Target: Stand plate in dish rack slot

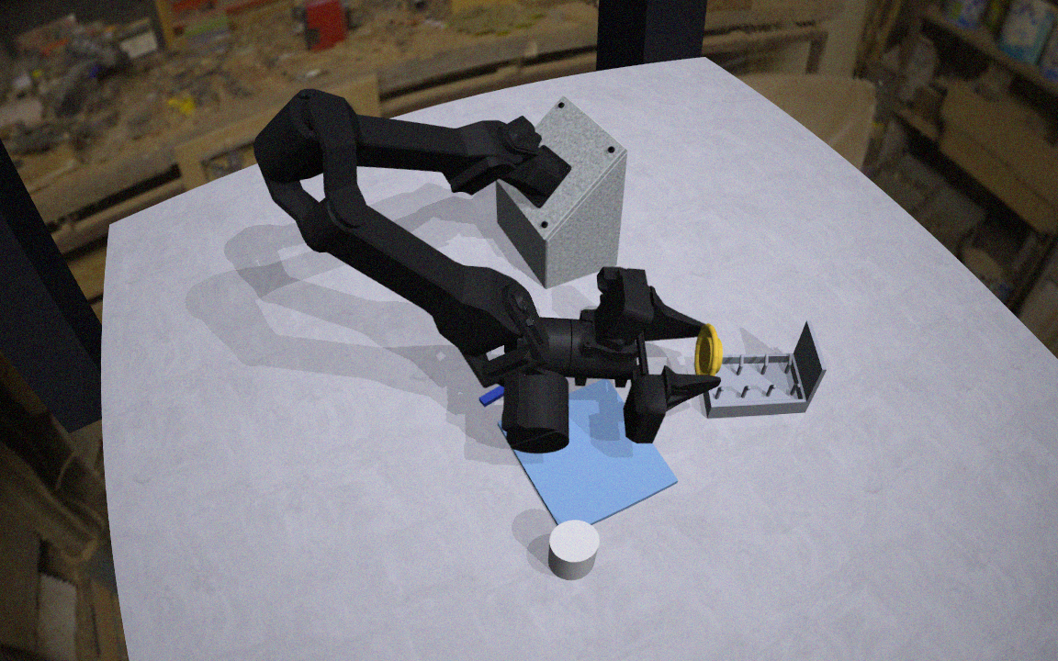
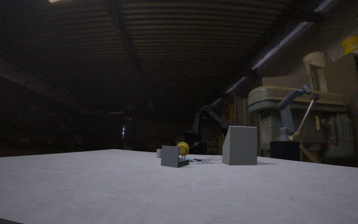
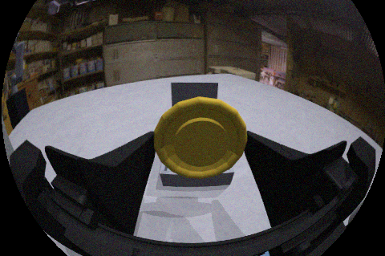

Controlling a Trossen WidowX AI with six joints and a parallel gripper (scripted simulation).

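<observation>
Right now my gripper tip is 3 cm short of the grey dish rack, 6 cm to the right of it and 4 cm above it. From my gripper tip the other things lie so: light blue mat: 15 cm to the right, 6 cm below; then blue spoon: 12 cm behind, 17 cm to the right, 6 cm below; then yellow plate: 1 cm to the right.
</observation>
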